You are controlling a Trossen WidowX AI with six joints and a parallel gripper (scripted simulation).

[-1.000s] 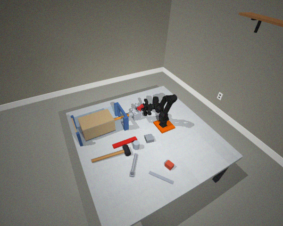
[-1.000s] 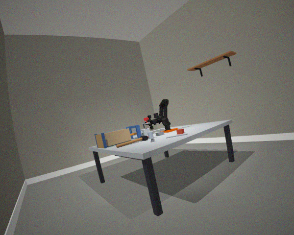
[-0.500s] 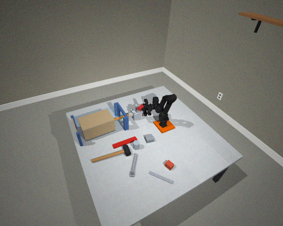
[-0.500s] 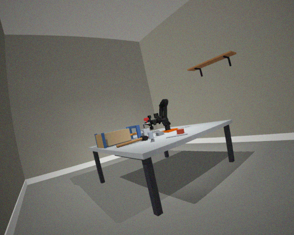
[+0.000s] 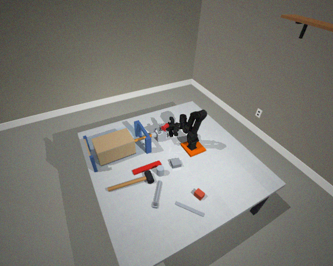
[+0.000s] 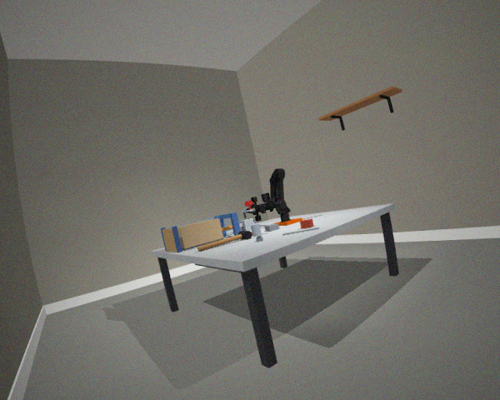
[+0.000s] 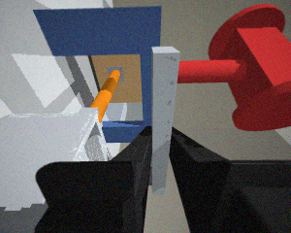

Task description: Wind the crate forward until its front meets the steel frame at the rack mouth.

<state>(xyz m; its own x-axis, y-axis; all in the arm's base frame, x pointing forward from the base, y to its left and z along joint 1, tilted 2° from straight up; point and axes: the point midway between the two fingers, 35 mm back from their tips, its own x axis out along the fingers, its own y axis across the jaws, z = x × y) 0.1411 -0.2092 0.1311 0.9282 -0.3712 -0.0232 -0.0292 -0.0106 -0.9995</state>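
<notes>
Right now the grey crank arm is 1 cm behind my gripper tip, 2 cm to the left of it and 1 cm above it. The rest, counted from my gripper tip: red knob 5 cm to the left, 4 cm above; then grey winch 4 cm behind, 5 cm to the right, 12 cm below; then grey block 5 cm ahead, 29 cm to the left, 14 cm below.
</notes>
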